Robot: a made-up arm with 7 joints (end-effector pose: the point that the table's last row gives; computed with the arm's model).
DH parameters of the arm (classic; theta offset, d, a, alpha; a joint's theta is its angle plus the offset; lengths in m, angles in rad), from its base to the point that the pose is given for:
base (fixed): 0 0.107 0 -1.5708
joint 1: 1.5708 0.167 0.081 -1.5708
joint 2: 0 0.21 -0.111 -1.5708
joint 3: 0 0.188 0.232 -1.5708
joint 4: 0 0.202 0.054 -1.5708
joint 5: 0.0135 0 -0.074 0
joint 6: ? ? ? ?
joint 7: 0.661 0 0.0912 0
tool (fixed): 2.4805 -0.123 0 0
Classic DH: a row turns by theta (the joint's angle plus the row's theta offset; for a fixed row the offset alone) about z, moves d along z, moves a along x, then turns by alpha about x.
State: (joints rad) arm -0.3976 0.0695 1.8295 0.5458 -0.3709 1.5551 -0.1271
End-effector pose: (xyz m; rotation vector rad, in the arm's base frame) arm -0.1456 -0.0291 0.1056 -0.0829 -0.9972 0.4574
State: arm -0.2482 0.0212 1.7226 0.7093 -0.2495 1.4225 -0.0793
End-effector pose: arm -0.1346 -0.0625 0.1215 0.0086 -0.7523 0.6551
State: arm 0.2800 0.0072 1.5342 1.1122 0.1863 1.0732 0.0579
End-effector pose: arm -0.0666 -0.1309 0.2021 0.3392 -0.0010 1.1168
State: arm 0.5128 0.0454 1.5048 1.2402 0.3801 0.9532 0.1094
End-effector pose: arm -0.0102 -0.1434 0.2332 0.4797 0.3024 1.2633
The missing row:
joint 6: 1.5573 0.113 0.109 -1.5708
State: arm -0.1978 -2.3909 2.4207 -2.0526 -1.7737 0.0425 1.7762
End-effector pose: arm -0.1193 0.0652 -0.5449 -0.5650 0.8188 0.3161
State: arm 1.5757 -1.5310 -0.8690 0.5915 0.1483 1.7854 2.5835
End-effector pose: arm -0.2120 0.1942 0.3245 -1.3848 1.5289 0.8496
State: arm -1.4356 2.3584 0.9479 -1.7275 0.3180 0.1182 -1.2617
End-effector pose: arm -0.1447 0.2519 0.2401 0.7803 1.0700 0.2489
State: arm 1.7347 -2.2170 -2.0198 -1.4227 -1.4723 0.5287 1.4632
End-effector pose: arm -0.3018 0.3253 0.7207 1.5831 -1.4333 0.8767
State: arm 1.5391 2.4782 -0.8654 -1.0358 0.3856 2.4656 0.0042
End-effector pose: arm 0.1452 -0.0114 0.2250 1.5428 0.9146 2.1877
